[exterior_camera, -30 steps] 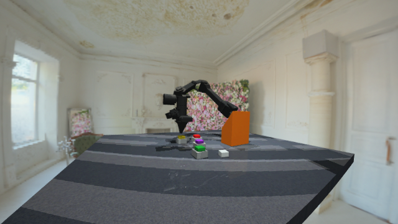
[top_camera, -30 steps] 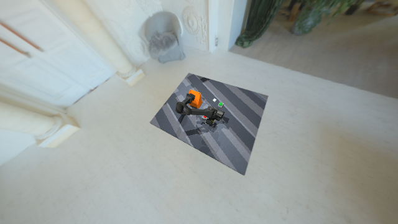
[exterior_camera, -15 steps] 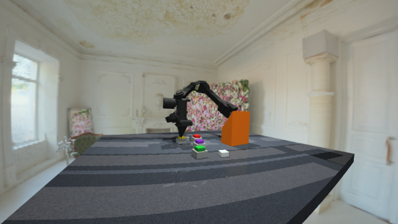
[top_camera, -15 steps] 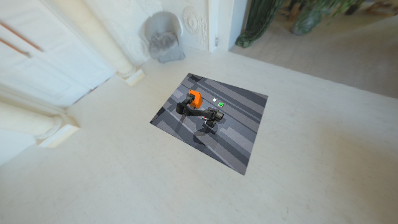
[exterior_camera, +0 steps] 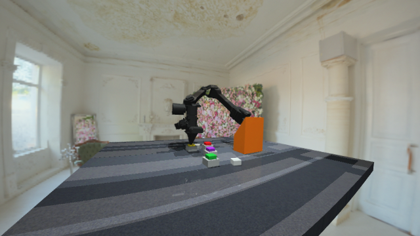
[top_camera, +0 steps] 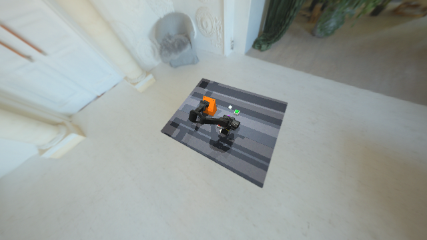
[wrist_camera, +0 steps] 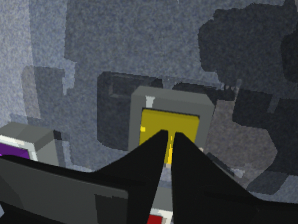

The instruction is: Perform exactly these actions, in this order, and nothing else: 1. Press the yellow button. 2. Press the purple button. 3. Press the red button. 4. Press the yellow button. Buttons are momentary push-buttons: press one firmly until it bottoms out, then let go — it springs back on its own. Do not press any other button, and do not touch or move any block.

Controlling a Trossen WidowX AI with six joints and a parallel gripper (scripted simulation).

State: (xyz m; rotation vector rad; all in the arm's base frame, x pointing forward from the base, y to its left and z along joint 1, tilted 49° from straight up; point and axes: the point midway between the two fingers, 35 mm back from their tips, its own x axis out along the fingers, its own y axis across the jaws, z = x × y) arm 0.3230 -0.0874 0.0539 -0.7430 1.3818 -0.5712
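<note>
The yellow button is right at my gripper tip. The rest, counted from my gripper tip: purple button: 120 mm to the left, 60 mm behind; then red button: 100 mm behind; then green button: 220 mm to the left, 20 mm behind.
</note>
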